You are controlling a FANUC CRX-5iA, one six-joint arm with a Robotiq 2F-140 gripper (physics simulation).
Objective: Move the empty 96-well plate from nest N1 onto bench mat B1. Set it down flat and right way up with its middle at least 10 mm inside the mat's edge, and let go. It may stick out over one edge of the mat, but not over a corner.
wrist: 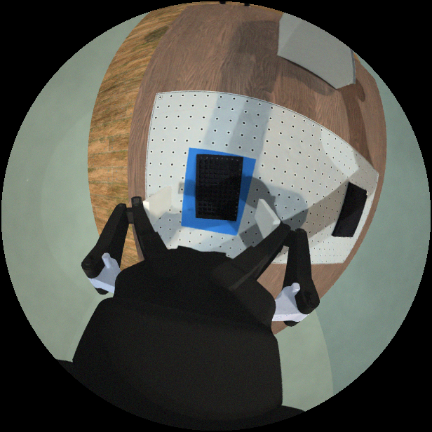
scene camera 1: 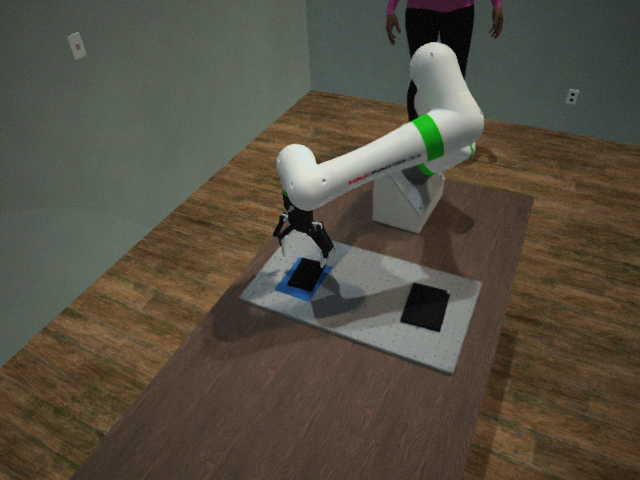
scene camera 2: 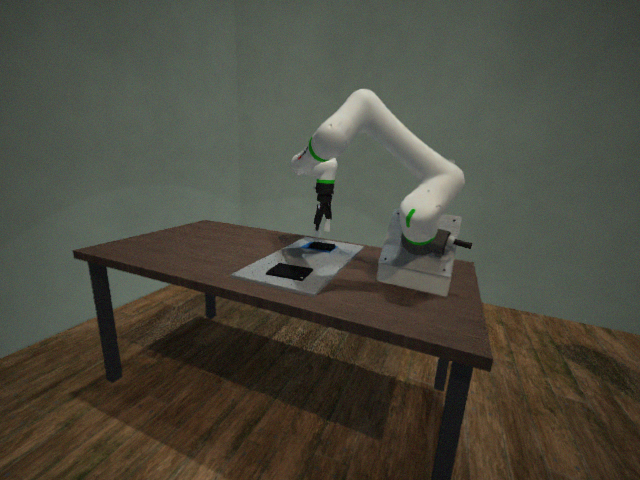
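Pixels of known places: gripper, fingertip midpoint: [scene camera 1: 304,259] [scene camera 2: 322,233]; arm's base at its link origin: [scene camera 2: 420,239].
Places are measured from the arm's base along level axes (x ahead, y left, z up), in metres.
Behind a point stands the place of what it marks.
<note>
The black 96-well plate [scene camera 1: 306,274] @[x 0.541, y -0.105, z -0.157 m] [scene camera 2: 321,246] @[x 0.521, y -0.085, z -0.157 m] [wrist: 218,187] lies flat on the blue bench mat [scene camera 1: 299,293] @[x 0.613, y -0.082, z -0.170 m] [wrist: 189,200], wells facing up. In the wrist view blue shows on all sides of it, and its outline is within the mat's edges. My gripper [scene camera 1: 303,258] @[x 0.536, y -0.112, z -0.095 m] [scene camera 2: 321,230] @[x 0.536, y -0.112, z -0.095 m] [wrist: 213,201] is wide open and empty above the plate, with one pale fingertip out to each side and apart from it. The black nest [scene camera 1: 425,306] @[x 0.457, y 0.285, z -0.160 m] [scene camera 2: 289,271] @[x 0.442, y 0.297, z -0.161 m] [wrist: 350,210] lies at the other end of the board; no separate plate can be made out in it.
The pale perforated board [scene camera 1: 361,263] @[x 0.386, y 0.014, z -0.172 m] [scene camera 2: 323,266] @[x 0.376, y 0.130, z -0.172 m] [wrist: 290,145] carries mat and nest on the brown wooden table [scene camera 1: 289,387] @[x 0.898, y 0.094, z -0.185 m] [scene camera 2: 196,248] @[x 1.049, y 0.294, z -0.185 m]. The robot's pale base [scene camera 1: 400,206] @[x 0.137, y 0.027, z -0.084 m] [scene camera 2: 413,276] @[x -0.014, y 0.090, z -0.132 m] stands on the table behind the board. A person [scene camera 1: 439,31] stands behind the robot.
</note>
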